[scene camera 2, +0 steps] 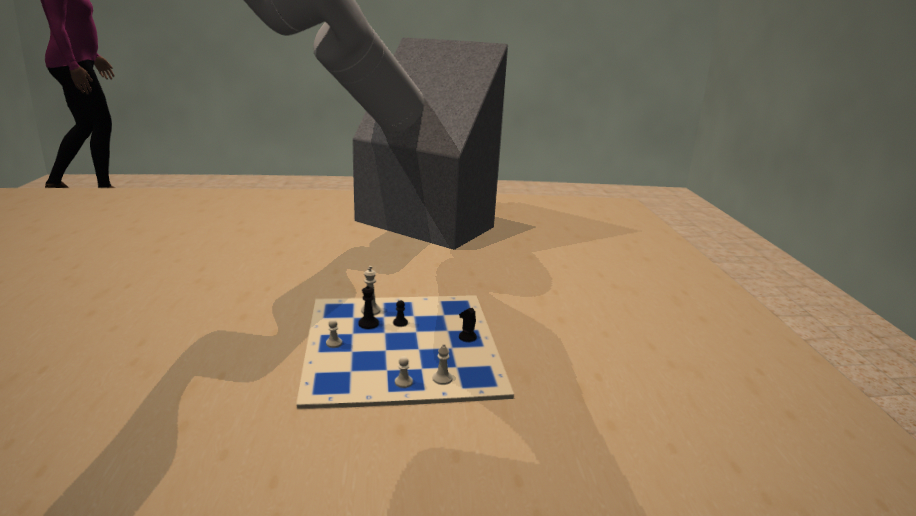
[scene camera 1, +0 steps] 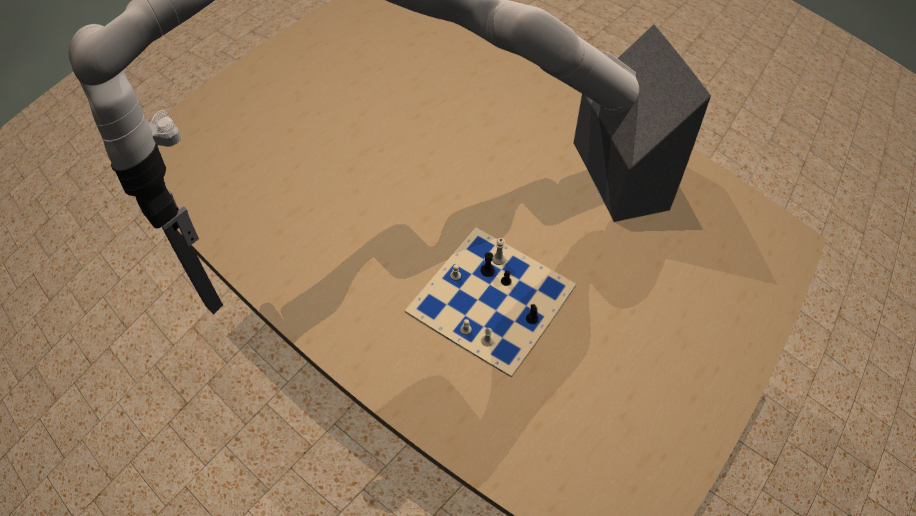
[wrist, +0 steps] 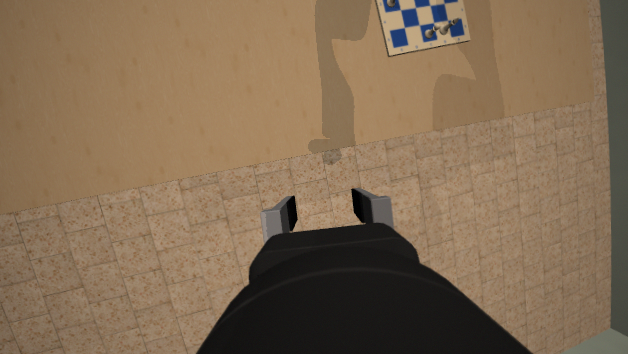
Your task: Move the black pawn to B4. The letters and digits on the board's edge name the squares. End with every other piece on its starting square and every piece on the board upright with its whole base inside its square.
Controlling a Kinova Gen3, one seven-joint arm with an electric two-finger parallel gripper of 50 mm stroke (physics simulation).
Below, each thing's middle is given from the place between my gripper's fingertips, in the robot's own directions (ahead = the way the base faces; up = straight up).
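Labels:
Position of my gripper relative to the chessboard [scene camera 2: 361,372]: far above it, a good way past it and far to the right of it.

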